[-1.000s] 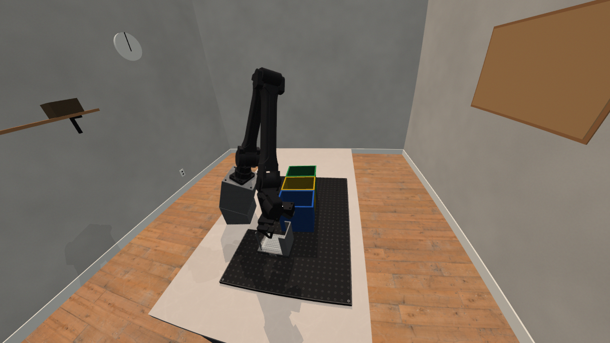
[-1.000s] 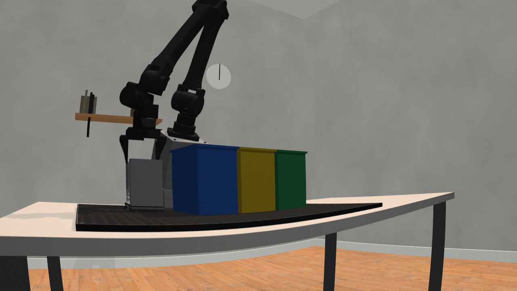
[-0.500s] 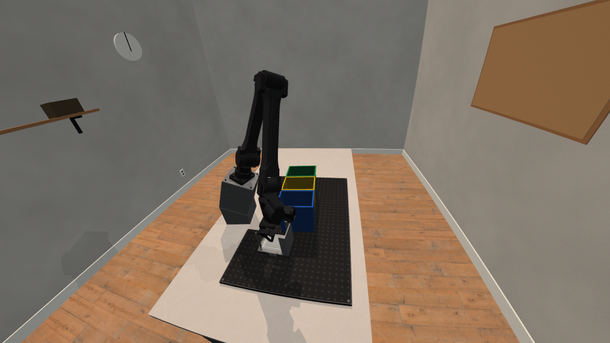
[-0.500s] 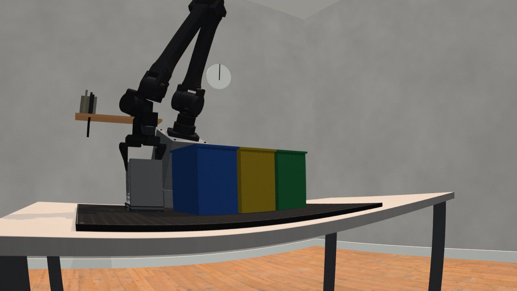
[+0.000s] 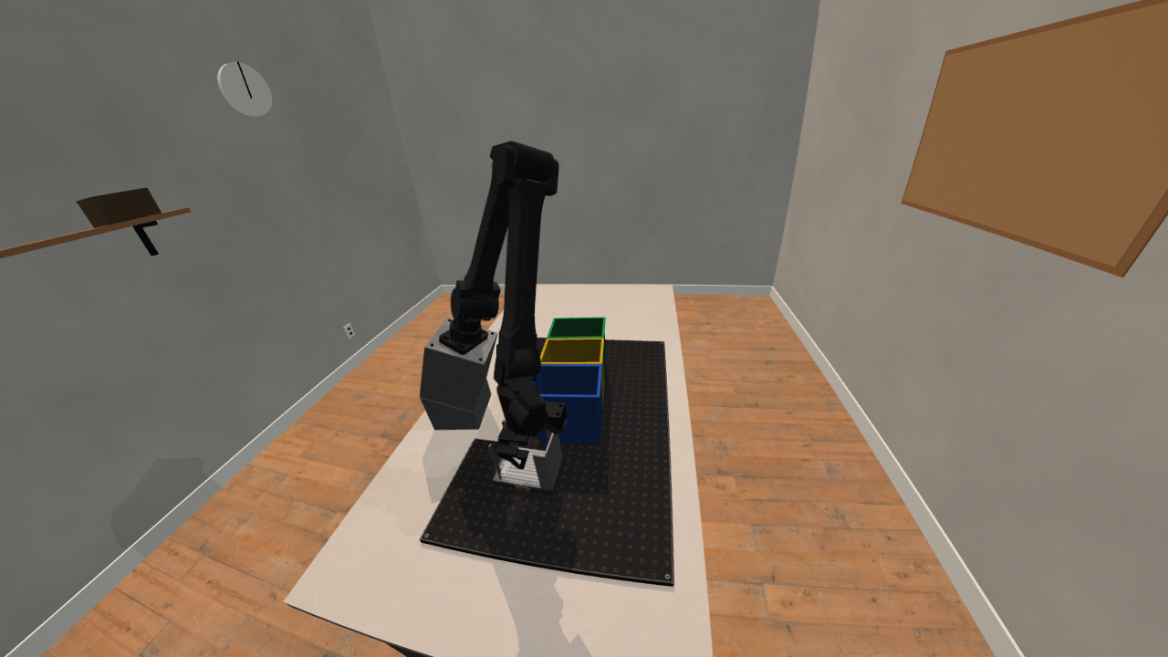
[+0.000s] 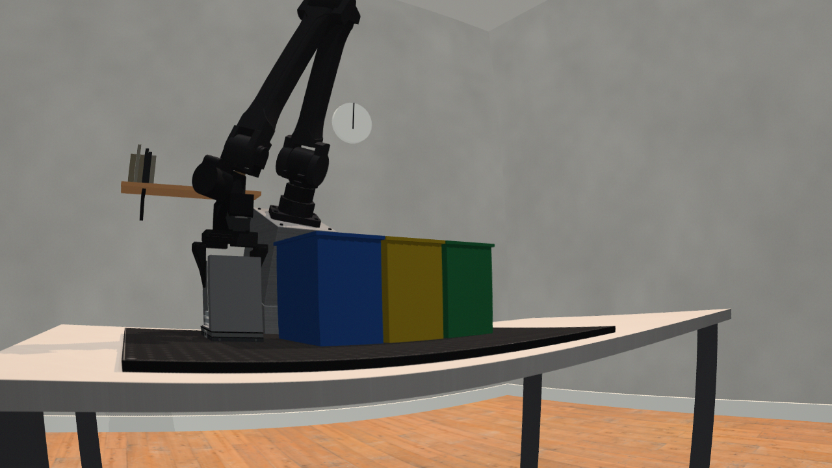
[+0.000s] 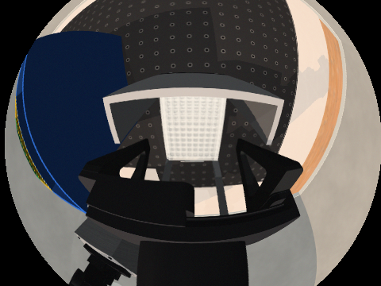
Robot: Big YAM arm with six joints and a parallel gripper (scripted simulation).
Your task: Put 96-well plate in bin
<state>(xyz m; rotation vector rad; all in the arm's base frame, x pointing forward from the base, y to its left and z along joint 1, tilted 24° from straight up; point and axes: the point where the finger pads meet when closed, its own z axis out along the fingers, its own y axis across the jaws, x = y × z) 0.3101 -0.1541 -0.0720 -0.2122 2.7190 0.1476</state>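
Now: hand 60 mm short of the grey rack wall, 10 mm to the right of it and 20 mm above it. The rest, counted from my hand: yellow bin (10 mm behind, 310 mm to the left, 10 mm below); then green bin (40 mm behind, 430 mm to the left, 10 mm below); then blue bin (30 mm ahead, 180 mm to the left, 10 mm below).
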